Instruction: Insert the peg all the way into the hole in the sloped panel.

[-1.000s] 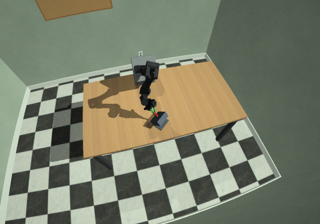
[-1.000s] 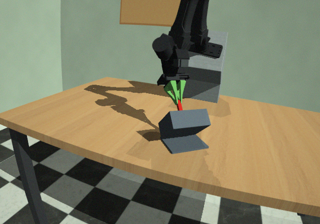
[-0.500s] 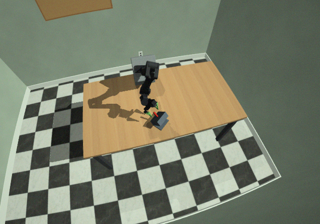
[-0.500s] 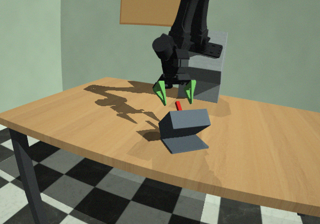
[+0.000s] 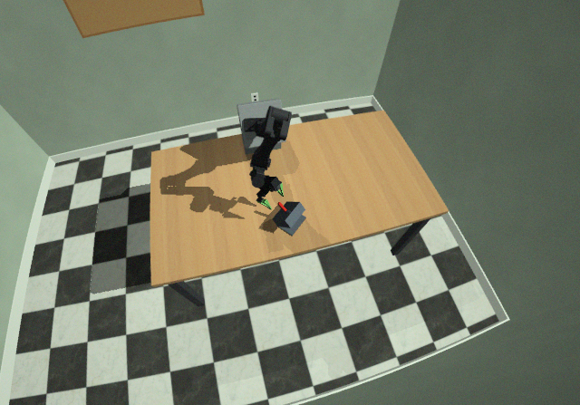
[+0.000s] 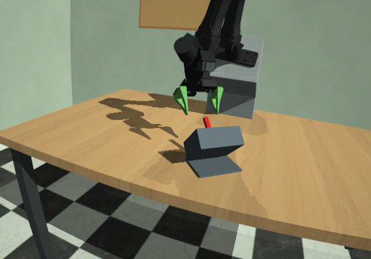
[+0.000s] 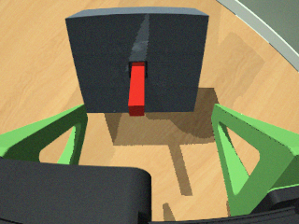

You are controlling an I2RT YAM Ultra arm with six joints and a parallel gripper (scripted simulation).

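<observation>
The red peg lies 40 mm to the left of my hand, 40 mm below it and 10 mm ahead of it. The rest, counted from my hand: grey base plate: 130 mm below, 80 mm to the left, 50 mm ahead.
</observation>
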